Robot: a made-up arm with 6 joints. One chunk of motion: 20 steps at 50 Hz.
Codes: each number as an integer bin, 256 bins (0 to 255) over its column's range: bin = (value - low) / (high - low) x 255, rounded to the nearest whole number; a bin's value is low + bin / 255 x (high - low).
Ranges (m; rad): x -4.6..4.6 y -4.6..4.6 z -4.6..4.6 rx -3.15..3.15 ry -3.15..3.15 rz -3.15..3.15
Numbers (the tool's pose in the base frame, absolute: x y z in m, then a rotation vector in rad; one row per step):
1: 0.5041 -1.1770 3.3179 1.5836 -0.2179 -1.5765
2: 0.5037 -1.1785 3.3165 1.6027 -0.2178 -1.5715
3: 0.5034 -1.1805 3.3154 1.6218 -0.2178 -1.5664
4: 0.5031 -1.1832 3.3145 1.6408 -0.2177 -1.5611
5: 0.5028 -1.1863 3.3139 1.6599 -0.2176 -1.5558
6: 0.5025 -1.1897 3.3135 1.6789 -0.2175 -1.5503
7: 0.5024 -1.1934 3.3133 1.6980 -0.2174 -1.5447
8: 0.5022 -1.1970 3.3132 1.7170 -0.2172 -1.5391
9: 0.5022 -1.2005 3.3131 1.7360 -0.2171 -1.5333
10: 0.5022 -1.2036 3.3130 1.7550 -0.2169 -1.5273
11: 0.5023 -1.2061 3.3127 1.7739 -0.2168 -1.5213
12: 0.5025 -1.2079 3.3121 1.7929 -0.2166 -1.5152
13: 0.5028 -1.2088 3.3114 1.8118 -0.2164 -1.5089
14: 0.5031 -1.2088 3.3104 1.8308 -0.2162 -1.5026
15: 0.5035 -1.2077 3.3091 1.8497 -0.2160 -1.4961
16: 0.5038 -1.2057 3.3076 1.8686 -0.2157 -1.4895
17: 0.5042 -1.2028 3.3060 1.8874 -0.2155 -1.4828
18: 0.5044 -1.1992 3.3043 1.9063 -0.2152 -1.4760
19: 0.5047 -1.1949 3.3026 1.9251 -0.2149 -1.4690
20: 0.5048 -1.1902 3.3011 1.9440 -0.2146 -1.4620
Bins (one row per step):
1: 141 95 219 192 119 64
2: 141 95 219 192 119 64
3: 141 95 219 193 119 64
4: 141 95 219 194 119 64
5: 141 95 219 195 119 65
6: 141 95 219 195 119 65
7: 141 94 219 196 119 65
8: 141 94 219 197 119 65
9: 141 94 219 198 119 65
10: 141 94 219 199 119 66
11: 141 94 219 199 119 66
12: 141 94 219 200 119 66
13: 141 94 219 201 119 66
14: 141 94 219 202 119 67
15: 141 94 219 202 119 67
16: 141 94 219 203 119 67
17: 141 94 219 204 119 67
18: 141 94 219 205 119 68
19: 141 94 219 205 119 68
20: 141 95 219 206 119 68

